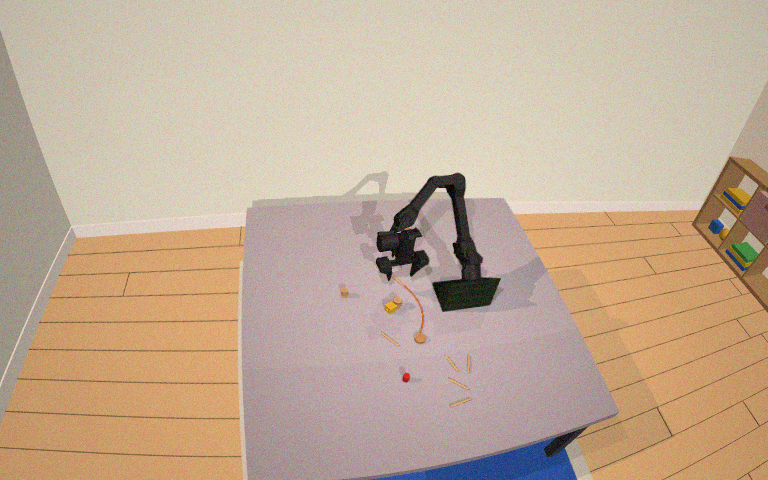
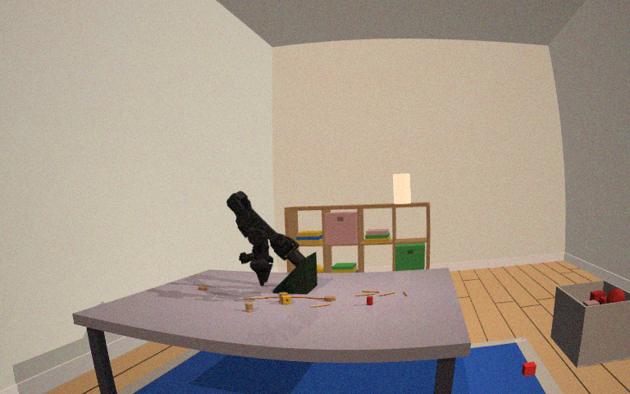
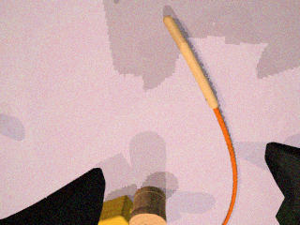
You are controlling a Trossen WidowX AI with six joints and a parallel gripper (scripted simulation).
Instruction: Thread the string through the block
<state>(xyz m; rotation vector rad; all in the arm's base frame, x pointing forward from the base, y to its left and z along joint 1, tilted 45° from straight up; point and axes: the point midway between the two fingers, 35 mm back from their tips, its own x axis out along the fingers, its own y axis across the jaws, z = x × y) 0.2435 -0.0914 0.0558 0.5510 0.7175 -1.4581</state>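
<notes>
The wooden cylinder is 80 mm to the left of my gripper tip, 50 mm below it and 30 mm ahead of it. Round my gripper tip: yellow block (90 mm to the left, 50 mm below, 50 mm ahead); red piece (400 mm to the left, 80 mm ahead, 50 mm below).
</notes>
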